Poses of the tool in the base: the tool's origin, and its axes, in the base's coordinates. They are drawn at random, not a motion.
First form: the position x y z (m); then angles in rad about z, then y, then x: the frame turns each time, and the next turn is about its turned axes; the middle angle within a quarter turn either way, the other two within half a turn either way.
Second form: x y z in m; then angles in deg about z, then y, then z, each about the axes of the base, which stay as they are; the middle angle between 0 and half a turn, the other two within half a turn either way. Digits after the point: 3 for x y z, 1 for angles.
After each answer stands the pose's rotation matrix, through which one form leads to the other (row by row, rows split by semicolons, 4 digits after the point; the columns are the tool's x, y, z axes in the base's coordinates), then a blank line. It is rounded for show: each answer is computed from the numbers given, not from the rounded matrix.
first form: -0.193, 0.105, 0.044, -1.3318, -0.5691, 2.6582
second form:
-0.193, 0.105, 0.044, 144.0, 138.2, -120.6
0.1994 -0.9195 -0.3386; -0.8184 0.0337 -0.5736; 0.5389 0.3915 -0.7459

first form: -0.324, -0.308, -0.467, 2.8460, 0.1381, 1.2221
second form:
-0.324, -0.308, -0.467, 81.6, 70.2, 75.9
-0.9475 -0.2233 0.2288; 0.2885 -0.2892 0.9128; -0.1377 0.9309 0.3384

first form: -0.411, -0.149, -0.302, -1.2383, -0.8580, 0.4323
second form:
-0.411, -0.149, -0.302, 160.1, 53.6, 140.4
0.2135 0.7548 -0.6202; -0.6181 0.5960 0.5126; 0.7565 0.2740 0.5938

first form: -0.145, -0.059, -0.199, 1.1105, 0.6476, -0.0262
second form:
-0.145, -0.059, -0.199, -2.0, 37.1, 66.1
0.3543 -0.9026 0.2444; 0.7145 0.4299 0.5519; -0.6033 -0.0209 0.7973

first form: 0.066, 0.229, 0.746, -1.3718, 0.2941, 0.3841
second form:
0.066, 0.229, 0.746, 51.1, 27.5, -132.9
0.1892 0.9303 -0.3142; -0.9382 0.0768 -0.3375; -0.2899 0.3586 0.8873

